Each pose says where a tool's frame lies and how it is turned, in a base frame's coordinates. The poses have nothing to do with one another.
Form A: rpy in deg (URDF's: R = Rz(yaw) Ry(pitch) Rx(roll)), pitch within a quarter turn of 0, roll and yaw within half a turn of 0; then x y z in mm.
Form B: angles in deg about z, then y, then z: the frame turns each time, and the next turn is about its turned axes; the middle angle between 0 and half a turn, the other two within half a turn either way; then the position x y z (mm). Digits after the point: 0 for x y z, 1 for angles.
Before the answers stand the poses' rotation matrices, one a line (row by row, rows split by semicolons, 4 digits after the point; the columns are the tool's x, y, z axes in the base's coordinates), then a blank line. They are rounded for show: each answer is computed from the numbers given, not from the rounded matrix.
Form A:
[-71.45, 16.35, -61.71, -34, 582, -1]
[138.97, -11.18, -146.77, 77, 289, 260]
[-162.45, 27.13, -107.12, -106, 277, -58]
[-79.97, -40.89, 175.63, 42, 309, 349]
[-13.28, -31.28, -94.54, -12, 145, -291]
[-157.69, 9.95, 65.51, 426, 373, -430]
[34.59, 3.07, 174.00, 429, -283, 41]
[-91.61, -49.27, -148.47, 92, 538, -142]
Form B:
0.4548 0.1537 0.8773; -0.8450 0.3858 0.3705; -0.2815 -0.9097 0.3053
-0.8206 -0.3069 -0.4821; -0.5376 0.7008 0.4690; 0.1939 0.6440 -0.7401
-0.2620 -0.8707 0.4162; -0.8505 0.4121 0.3268; -0.4560 -0.2684 -0.8485
-0.7538 -0.6560 0.0386; 0.0576 -0.1245 -0.9905; 0.6546 -0.7444 0.1317
-0.0676 0.9608 0.2690; -0.8520 -0.1959 0.4856; 0.5192 -0.1963 0.8318
0.4083 0.8147 -0.4117; 0.8963 -0.4432 0.0119; -0.1728 -0.3739 -0.9112
-0.9931 -0.1163 0.0155; 0.1044 -0.8155 0.5692; -0.0536 0.5669 0.8221
-0.5562 -0.6604 0.5046; -0.3412 -0.3722 -0.8632; 0.7578 -0.6522 -0.0183

[22.9, 72.2, -72.8, -34, 582, -1]
[135.8, 137.7, 106.8, 77, 289, 260]
[38.1, 148.1, -30.5, -106, 277, -58]
[-87.8, 82.4, -131.3, 42, 309, 349]
[61.0, 33.7, -159.3, -12, 145, -291]
[178.3, 155.7, -65.2, 426, 373, -430]
[88.4, 34.7, 84.6, 429, -283, 41]
[-59.7, 91.1, -139.3, 92, 538, -142]

